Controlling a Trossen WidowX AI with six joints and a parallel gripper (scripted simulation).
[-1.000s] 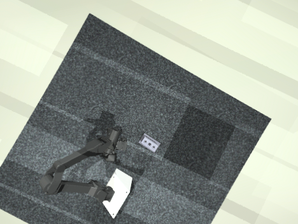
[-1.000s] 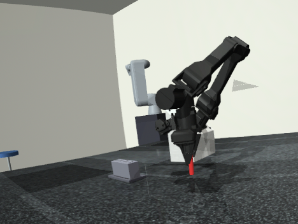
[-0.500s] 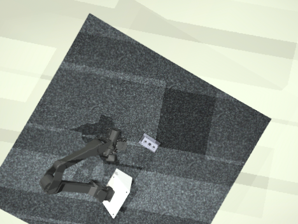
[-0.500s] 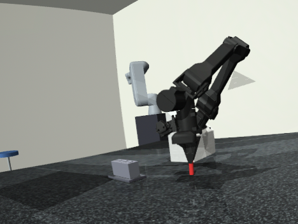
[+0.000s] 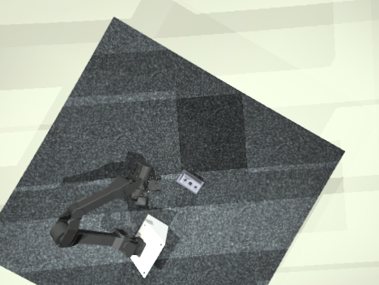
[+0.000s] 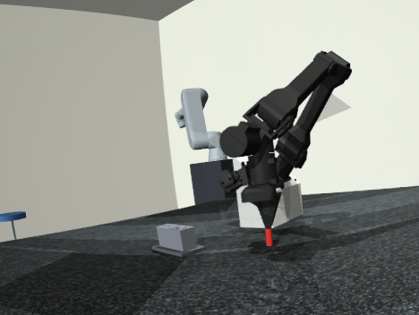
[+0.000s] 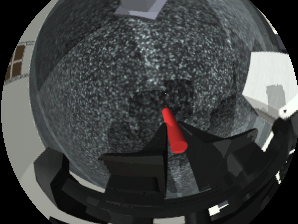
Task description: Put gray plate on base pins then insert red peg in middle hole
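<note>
Right now my gripper tip is 200 mm to the left of the gray plate and 90 mm short of it. The rest, counted from my gripper tip: base: 200 mm to the right, 90 mm ahead, 30 mm below; then red peg: right at my gripper tip.
</note>
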